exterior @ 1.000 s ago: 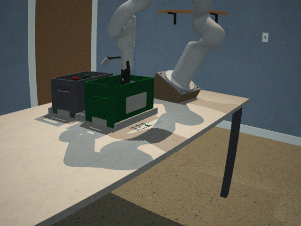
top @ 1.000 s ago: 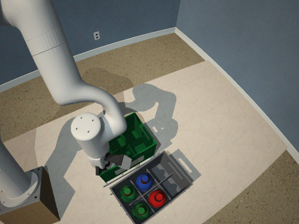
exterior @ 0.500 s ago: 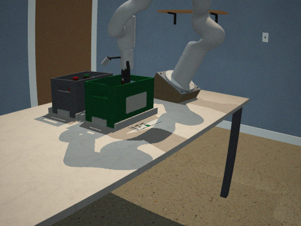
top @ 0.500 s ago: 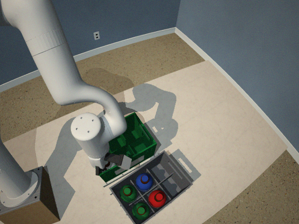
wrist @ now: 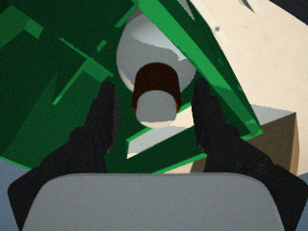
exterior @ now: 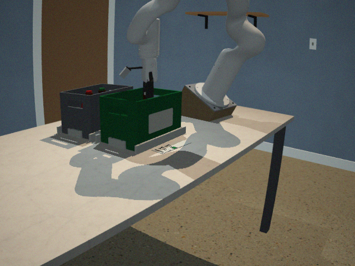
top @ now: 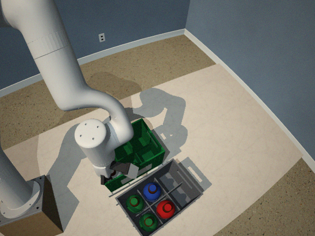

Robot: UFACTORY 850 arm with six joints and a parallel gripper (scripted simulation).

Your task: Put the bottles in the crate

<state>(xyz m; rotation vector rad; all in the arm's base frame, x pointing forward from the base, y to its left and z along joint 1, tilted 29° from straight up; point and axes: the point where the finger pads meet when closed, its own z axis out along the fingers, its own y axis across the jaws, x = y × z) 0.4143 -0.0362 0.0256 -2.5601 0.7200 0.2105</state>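
The whitish bottle is 70 mm below my hand. From my hand the other things lie so: green crate: 80 mm ahead, 50 mm to the left, 70 mm below; then blue bottle: 130 mm ahead, 130 mm to the right, 70 mm below; then green bottle: 40 mm ahead, 150 mm to the right, 70 mm below.
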